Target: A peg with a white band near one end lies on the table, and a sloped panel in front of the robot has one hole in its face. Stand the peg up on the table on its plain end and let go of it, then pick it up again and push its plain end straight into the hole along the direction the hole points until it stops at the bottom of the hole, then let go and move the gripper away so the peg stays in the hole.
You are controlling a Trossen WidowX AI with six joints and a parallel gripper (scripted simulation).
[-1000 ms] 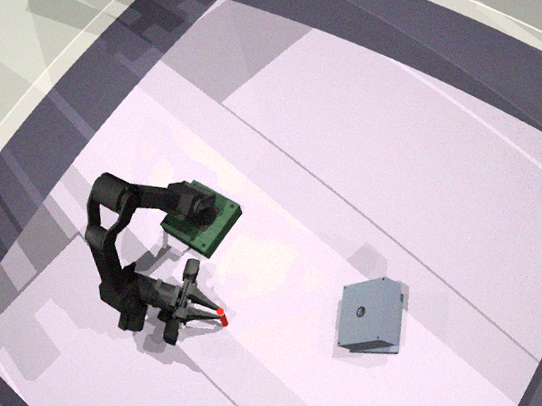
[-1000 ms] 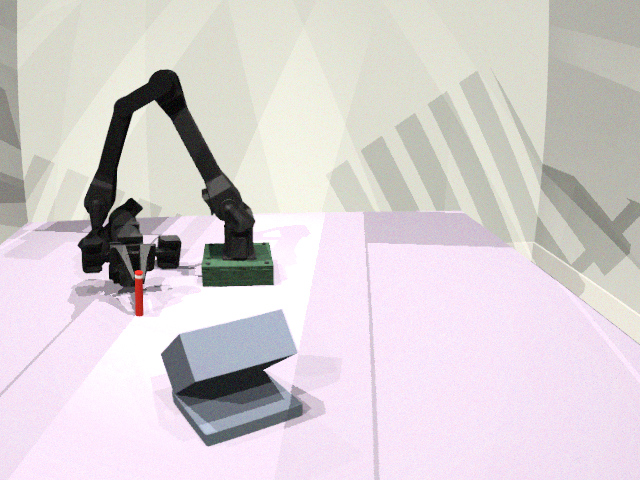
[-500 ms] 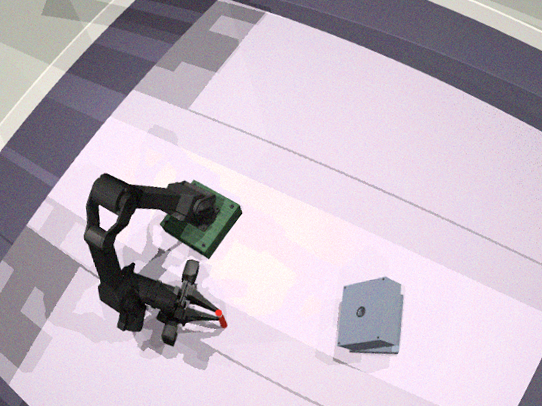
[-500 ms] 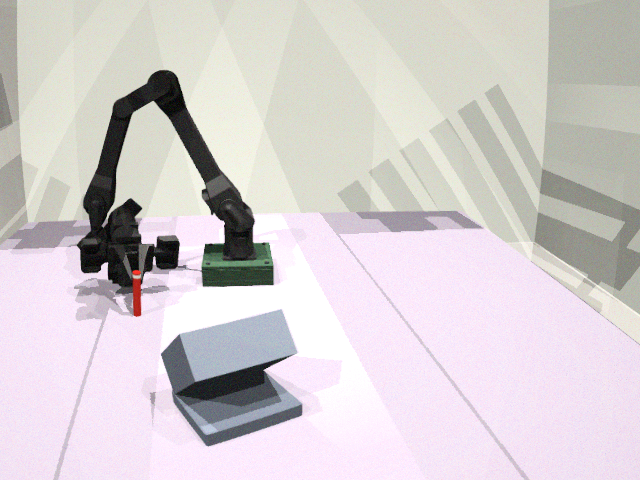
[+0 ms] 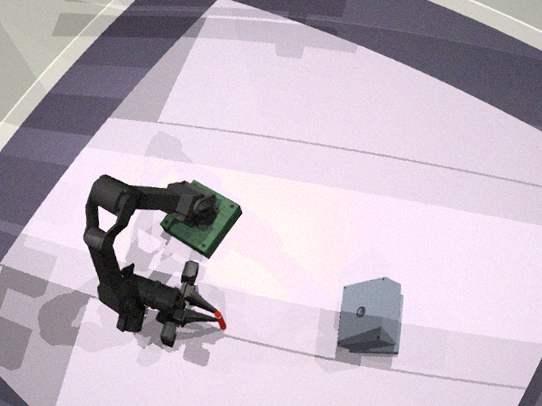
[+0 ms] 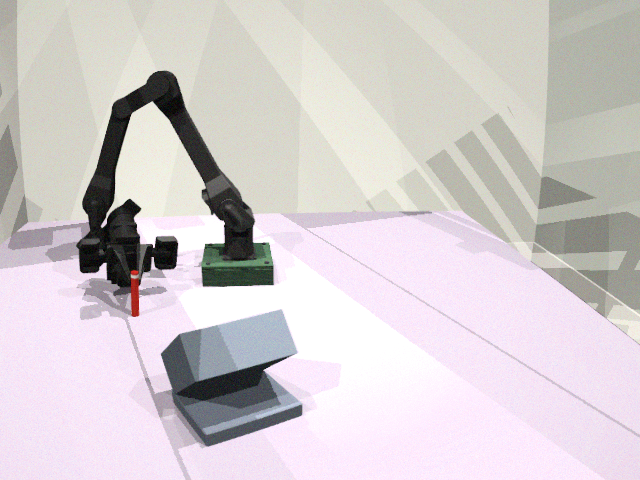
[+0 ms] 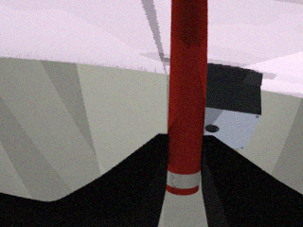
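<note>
The red peg is right at my gripper tip. The rest, counted from my gripper tip: flat grey base plate 290 mm ahead, 160 mm to the left, 50 mm below; grey sloped panel 270 mm ahead, 150 mm to the left, 10 mm above.
</note>
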